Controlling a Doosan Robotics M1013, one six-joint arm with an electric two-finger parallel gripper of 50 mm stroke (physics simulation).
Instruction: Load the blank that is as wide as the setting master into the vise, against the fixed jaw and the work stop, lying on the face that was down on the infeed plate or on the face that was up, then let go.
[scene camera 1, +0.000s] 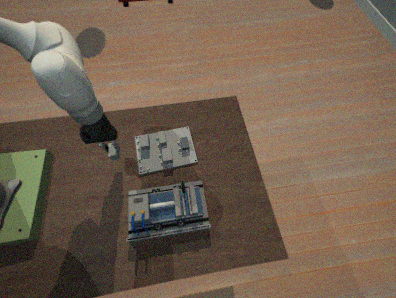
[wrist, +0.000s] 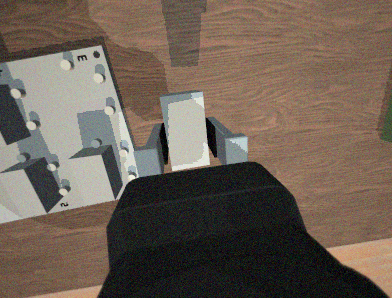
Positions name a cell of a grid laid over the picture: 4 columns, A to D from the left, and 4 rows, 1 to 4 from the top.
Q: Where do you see the gripper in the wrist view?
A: B2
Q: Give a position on a grey infeed plate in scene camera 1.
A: B3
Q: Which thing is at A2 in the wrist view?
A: A grey infeed plate.
